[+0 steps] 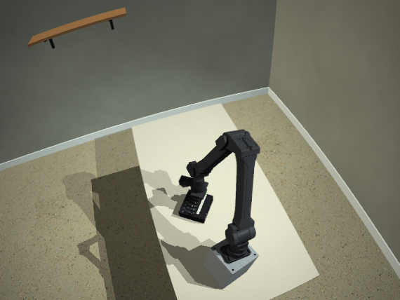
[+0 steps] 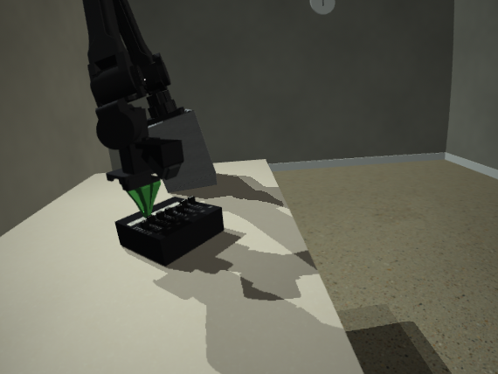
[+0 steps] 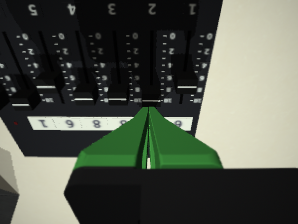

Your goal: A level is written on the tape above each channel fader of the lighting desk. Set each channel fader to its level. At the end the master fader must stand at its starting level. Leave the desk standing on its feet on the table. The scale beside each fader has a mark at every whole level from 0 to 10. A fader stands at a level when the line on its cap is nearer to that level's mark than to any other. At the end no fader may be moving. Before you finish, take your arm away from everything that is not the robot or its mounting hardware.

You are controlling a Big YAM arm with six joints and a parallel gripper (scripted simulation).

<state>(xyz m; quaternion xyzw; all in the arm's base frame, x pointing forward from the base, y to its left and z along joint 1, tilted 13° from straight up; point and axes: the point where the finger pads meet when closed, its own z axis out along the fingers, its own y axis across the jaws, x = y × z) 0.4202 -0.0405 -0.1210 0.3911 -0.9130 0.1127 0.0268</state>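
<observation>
The channel 2 fader is 1 cm ahead of my hand and 1 cm to the left of it. From my hand the other things lie so: master fader cap 7 cm behind, 8 cm to the left; channel 1 fader cap 3 cm ahead.
</observation>
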